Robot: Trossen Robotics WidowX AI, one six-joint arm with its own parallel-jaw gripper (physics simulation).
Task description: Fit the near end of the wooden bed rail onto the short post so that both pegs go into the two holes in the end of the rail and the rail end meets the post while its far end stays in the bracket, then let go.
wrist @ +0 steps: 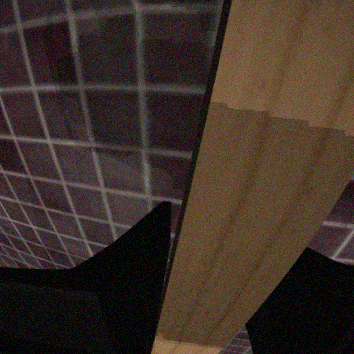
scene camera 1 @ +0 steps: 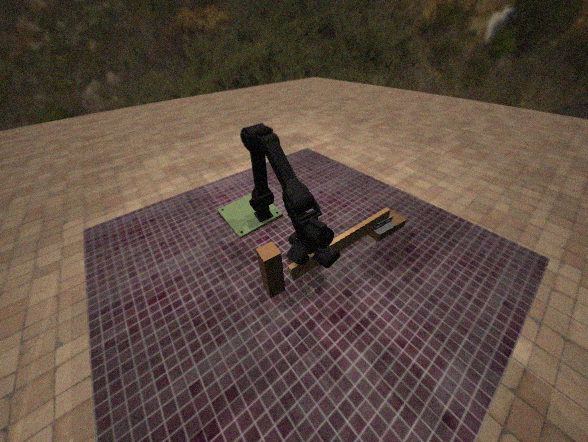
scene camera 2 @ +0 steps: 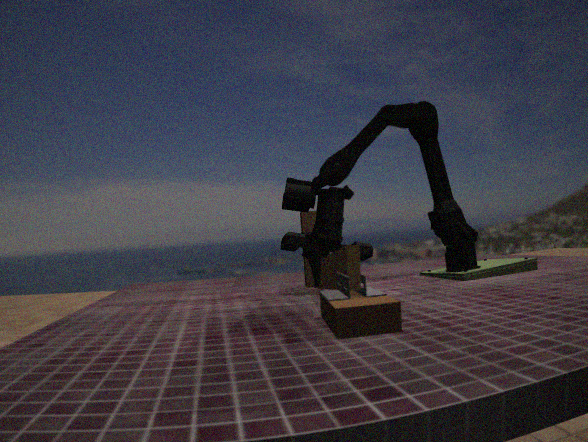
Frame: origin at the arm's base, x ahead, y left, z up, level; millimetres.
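Seen in the pictures: gripper, fingertip midpoint: [scene camera 1: 318, 262] [scene camera 2: 323, 287]; arm's base at its link origin: [scene camera 1: 263, 215] [scene camera 2: 463, 269].
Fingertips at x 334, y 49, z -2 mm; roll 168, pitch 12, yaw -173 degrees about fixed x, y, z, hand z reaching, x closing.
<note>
Offsets run from my fingertips to a thing's top centre. "*": to the spot under its first point. Level surfaces: height alone.
The wooden bed rail [scene camera 1: 357, 231] [scene camera 2: 353, 265] [wrist: 260, 175] runs from the bracket toward the short post. My gripper [scene camera 1: 312, 257] [scene camera 2: 322, 262] [wrist: 194, 209] is shut on the rail near its near end, with one dark finger on each side. The near end seems raised off the mat, a small gap from the side of the upright short post @[* dx +23, dy -182, dz +109 mm] [scene camera 1: 271, 272] [scene camera 2: 307, 220]. The far end stands between the grey plates of the bracket @[dx -4, dy +302, dz +52 mm] [scene camera 1: 385, 229] [scene camera 2: 342, 284], on a wooden block @[dx -4, dy +333, dz +22 mm] [scene camera 1: 398, 219] [scene camera 2: 367, 318]. The pegs and the end holes cannot be made out.
The arm stands on a green base plate [scene camera 1: 235, 215] [scene camera 2: 505, 267], behind the post and rail in scene camera 1. A purple tiled mat @[dz -14 mm] [scene camera 1: 340, 350] [scene camera 2: 200, 370] [wrist: 110, 125] lies under everything, with tan paving [scene camera 1: 45, 300] around it.
</note>
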